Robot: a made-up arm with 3 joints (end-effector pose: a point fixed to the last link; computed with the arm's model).
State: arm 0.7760 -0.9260 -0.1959
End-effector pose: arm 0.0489 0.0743 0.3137 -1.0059 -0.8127 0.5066
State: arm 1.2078 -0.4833 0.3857
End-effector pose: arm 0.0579 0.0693 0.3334 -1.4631 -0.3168 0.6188
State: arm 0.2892 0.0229 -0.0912
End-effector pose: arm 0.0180 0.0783 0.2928 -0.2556 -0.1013 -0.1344
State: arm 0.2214 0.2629 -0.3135
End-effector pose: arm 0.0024 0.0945 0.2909 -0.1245 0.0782 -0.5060
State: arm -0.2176 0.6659 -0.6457
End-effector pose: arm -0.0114 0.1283 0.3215 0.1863 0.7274 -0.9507
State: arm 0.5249 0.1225 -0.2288
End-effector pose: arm 0.0130 0.0779 0.2886 -0.4221 -0.1694 -0.3651
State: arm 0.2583 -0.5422 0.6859
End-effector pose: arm 0.0737 0.0800 0.3229 -0.5809 -0.2881 0.9995
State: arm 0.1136 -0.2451 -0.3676
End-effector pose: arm 0.0161 0.0903 0.2927 -0.1474 -0.2441 -0.2228
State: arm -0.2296 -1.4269 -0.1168
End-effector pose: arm 0.0573 0.0945 0.3280 -0.1764 -1.0602 0.6537
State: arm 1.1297 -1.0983 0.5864
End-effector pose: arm 0.0718 0.1093 0.3356 -1.7707 -0.3087 1.3020
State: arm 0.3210 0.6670 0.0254
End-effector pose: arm -0.0017 0.0858 0.2891 -0.0349 0.3093 -0.4537
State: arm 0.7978 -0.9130 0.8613
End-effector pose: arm 0.0815 0.1078 0.3390 -1.4106 -0.1986 1.3862
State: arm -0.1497 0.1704 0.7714
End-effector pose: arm 0.0471 0.0762 0.2863 0.2519 0.1030 0.6875
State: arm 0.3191 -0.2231 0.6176
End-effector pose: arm 0.0613 0.0676 0.3098 -0.4486 -0.1328 0.7271
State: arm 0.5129 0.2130 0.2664
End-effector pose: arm 0.0270 0.0621 0.2955 -0.3924 -0.0107 0.0593
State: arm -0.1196 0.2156 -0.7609
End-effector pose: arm -0.0061 0.1244 0.3052 0.0901 0.2682 -0.8650
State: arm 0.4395 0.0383 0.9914
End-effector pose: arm 0.0710 0.0610 0.3048 -0.4244 0.0698 0.9065
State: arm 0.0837 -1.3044 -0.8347
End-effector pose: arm 0.0382 0.0998 0.2915 -0.0777 -1.0494 0.0476
